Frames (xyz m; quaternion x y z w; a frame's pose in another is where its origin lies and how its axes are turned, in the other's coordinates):
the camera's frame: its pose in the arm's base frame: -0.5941 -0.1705 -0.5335 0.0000 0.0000 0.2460 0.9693
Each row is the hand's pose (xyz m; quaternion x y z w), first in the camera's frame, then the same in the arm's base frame.
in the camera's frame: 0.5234 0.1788 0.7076 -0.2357 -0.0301 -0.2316 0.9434
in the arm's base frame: -0.2193 0.2363 0.1741 -0.2210 -0.0872 0.0076 0.9713
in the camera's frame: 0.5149 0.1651 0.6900 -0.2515 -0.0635 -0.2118 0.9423
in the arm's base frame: -0.2202 0.2202 0.1565 -0.2281 -0.1234 0.0265 0.9654
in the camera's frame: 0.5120 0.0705 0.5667 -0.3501 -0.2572 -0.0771 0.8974
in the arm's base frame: -0.1777 0.1356 0.0332 -0.2761 -0.3354 0.1460 0.8888
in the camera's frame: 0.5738 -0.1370 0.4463 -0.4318 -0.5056 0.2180 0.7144
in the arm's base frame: -0.0244 -0.0173 -0.0872 -0.2942 -0.5963 0.3870 0.6388
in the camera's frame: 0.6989 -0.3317 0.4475 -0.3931 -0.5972 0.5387 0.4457
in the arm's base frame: 0.1784 -0.1288 -0.0860 -0.2341 -0.6755 0.6318 0.2995
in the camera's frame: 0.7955 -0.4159 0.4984 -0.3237 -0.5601 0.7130 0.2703
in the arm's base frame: 0.3035 -0.1567 -0.0351 -0.1760 -0.6225 0.7576 0.0866
